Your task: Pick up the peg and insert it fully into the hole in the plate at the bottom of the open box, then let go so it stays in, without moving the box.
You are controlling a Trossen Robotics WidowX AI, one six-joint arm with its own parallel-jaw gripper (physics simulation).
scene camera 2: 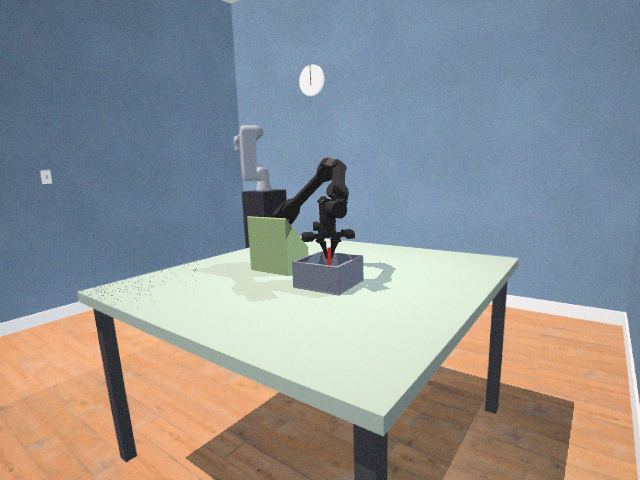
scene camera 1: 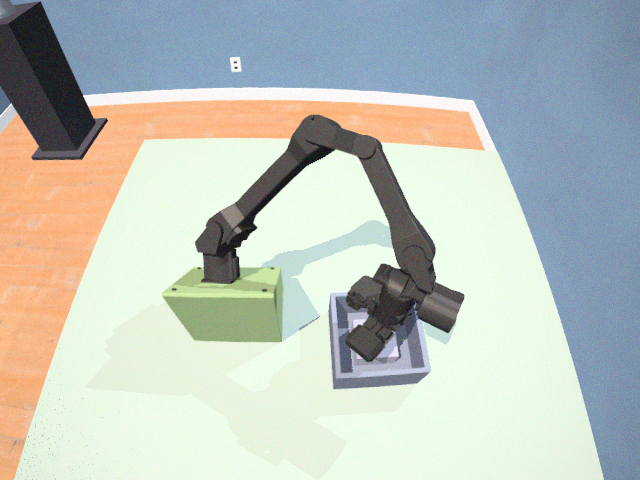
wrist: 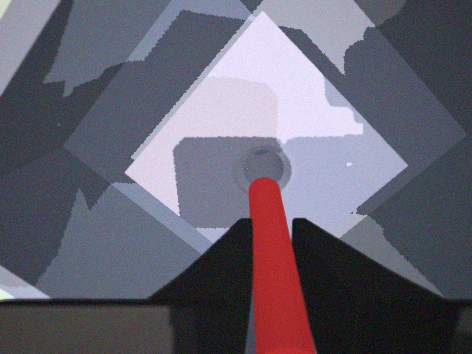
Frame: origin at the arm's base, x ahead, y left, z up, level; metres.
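Seen in the pictures: gripper, fingertip midpoint: [scene camera 2: 328, 258] [scene camera 1: 381, 333] [wrist: 271, 230]; arm's base, link origin: [scene camera 2: 275, 231] [scene camera 1: 221, 279].
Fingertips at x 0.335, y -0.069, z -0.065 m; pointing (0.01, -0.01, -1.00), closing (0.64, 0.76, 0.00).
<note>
Offsets run from my fingertips to a thing's top centre. Level surfaces: height alone.
My gripper [wrist: 271, 230] [scene camera 2: 329, 262] is shut on the red peg @(0.043 m up, 0.004 m ahead, 0.004 m right) [wrist: 272, 260] [scene camera 2: 329, 256] and holds it inside the open box. The box @(0.000 m up, 0.007 m back, 0.004 m left) [scene camera 1: 379, 379] [scene camera 2: 315, 277] is blue-grey and stands on the table. The pale square plate @(0.037 m down, 0.007 m back, 0.004 m left) [wrist: 260, 60] [scene camera 1: 391, 351] lies at its bottom. The round hole [wrist: 262, 167] shows in the plate in the wrist view, with the peg's lower tip over its near edge. The tip hides part of the rim, and I cannot tell the gap between tip and plate. In scene camera 1 the gripper body hides the peg.
The arm's green base block [scene camera 1: 235, 317] [scene camera 2: 268, 245] stands beside the box. The box walls rise around the gripper fingers. The pale green table @(0.098 m down) [scene camera 1: 465, 413] [scene camera 2: 361, 335] carries both. A dark pedestal [scene camera 1: 51, 82] [scene camera 2: 263, 204] with a grey arm [scene camera 2: 249, 155] stands beyond the table.
</note>
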